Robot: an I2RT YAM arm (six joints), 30 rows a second.
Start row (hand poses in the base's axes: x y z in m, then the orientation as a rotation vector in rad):
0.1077, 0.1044, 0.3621, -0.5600, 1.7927, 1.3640
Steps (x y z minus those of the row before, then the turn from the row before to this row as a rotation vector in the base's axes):
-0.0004, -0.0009, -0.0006, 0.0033, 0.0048, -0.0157
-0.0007, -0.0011, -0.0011, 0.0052, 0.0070, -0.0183
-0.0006, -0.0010, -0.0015, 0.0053, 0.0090, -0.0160
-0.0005, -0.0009, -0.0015, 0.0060, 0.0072, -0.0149
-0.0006, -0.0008, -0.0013, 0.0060, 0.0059, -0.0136
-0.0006, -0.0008, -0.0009, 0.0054, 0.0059, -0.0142
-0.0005, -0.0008, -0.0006, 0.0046, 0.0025, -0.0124
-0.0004, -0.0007, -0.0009, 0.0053, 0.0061, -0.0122
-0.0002, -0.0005, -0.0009, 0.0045, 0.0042, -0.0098
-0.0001, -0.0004, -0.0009, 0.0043, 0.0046, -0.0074
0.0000, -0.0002, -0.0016, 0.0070, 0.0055, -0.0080
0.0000, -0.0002, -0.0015, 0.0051, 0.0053, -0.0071
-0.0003, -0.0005, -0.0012, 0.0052, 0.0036, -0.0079
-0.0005, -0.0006, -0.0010, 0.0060, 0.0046, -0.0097
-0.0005, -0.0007, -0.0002, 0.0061, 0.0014, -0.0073
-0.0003, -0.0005, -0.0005, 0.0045, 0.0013, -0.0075
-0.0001, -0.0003, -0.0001, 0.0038, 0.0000, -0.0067
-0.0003, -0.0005, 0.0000, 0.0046, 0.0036, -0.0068
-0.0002, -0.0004, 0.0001, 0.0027, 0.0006, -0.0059
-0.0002, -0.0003, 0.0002, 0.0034, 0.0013, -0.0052
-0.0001, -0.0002, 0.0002, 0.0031, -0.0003, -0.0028
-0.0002, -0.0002, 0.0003, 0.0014, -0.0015, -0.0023
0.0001, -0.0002, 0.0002, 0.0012, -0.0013, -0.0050
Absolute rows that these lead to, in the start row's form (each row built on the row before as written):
0.1073, 0.1035, 0.3615, -0.5402, 1.7948, 1.3585
0.1066, 0.1024, 0.3604, -0.5156, 1.7972, 1.3538
0.1060, 0.1014, 0.3589, -0.4920, 1.8009, 1.3516
0.1055, 0.1005, 0.3574, -0.4702, 1.8025, 1.3498
0.1049, 0.0997, 0.3561, -0.4504, 1.8029, 1.3483
0.1043, 0.0989, 0.3552, -0.4304, 1.8036, 1.3458
0.1038, 0.0981, 0.3546, -0.4146, 1.8021, 1.3423
0.1034, 0.0974, 0.3537, -0.3965, 1.8030, 1.3410
0.1032, 0.0969, 0.3528, -0.3822, 1.8029, 1.3398
0.1031, 0.0965, 0.3519, -0.3701, 1.8033, 1.3403
0.1031, 0.0963, 0.3503, -0.3554, 1.8024, 1.3430
0.1031, 0.0961, 0.3488, -0.3427, 1.8027, 1.3446
0.1028, 0.0956, 0.3476, -0.3302, 1.8015, 1.3450
0.1023, 0.0950, 0.3466, -0.3150, 1.8004, 1.3452
0.1018, 0.0943, 0.3464, -0.3040, 1.7967, 1.3459
0.1015, 0.0938, 0.3459, -0.2938, 1.7940, 1.3450
0.1014, 0.0935, 0.3458, -0.2855, 1.7908, 1.3436
0.1011, 0.0930, 0.3458, -0.2744, 1.7899, 1.3441
0.1009, 0.0926, 0.3459, -0.2671, 1.7880, 1.3425
0.1007, 0.0923, 0.3461, -0.2596, 1.7862, 1.3422
0.1006, 0.0921, 0.3463, -0.2555, 1.7835, 1.3428
0.1004, 0.0919, 0.3466, -0.2536, 1.7810, 1.3419
0.1005, 0.0917, 0.3468, -0.2492, 1.7786, 1.3390

